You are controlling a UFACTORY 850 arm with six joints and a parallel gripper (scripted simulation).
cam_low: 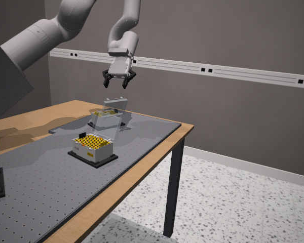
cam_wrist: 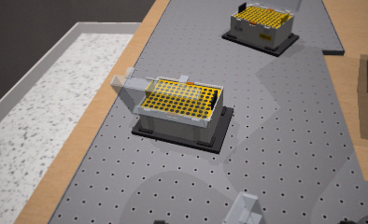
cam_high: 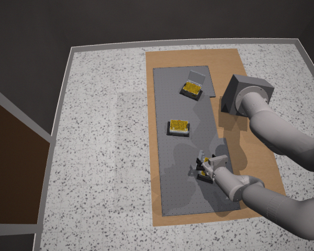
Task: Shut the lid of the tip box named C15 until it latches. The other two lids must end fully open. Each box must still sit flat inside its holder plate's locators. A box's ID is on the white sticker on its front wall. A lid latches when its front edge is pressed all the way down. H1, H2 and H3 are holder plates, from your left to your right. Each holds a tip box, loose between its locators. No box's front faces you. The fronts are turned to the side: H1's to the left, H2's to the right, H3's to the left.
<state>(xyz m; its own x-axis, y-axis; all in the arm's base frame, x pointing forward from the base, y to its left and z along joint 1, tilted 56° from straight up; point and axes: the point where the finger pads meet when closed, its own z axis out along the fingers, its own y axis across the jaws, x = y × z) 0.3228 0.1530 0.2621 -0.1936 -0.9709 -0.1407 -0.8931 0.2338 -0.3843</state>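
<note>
My gripper is now 1 cm short of the clear lid, 1 cm to the left of it and 10 cm above it. Also, from my hand: white tip box 4 cm behind, 1 cm to the left, 14 cm below.
</note>
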